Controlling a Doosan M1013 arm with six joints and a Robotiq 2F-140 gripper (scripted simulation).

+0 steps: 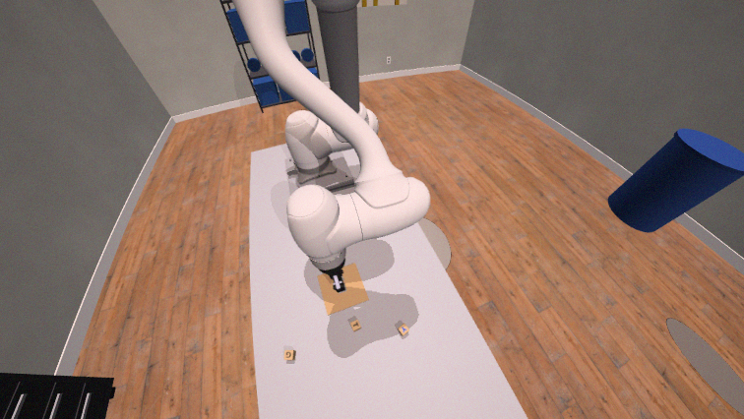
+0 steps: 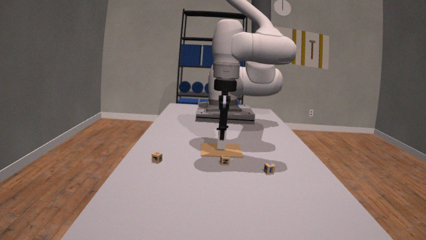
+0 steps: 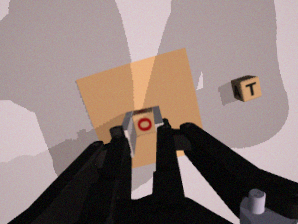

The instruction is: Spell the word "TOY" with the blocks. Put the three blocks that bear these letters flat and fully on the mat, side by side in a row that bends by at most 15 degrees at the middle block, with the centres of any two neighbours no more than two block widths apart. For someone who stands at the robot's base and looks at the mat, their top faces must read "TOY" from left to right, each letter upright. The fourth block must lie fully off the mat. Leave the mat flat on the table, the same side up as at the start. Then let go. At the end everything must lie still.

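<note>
Now: the tan mat 4 cm below my hand. Round my hand: T block (13 cm ahead, 3 cm below).
</note>
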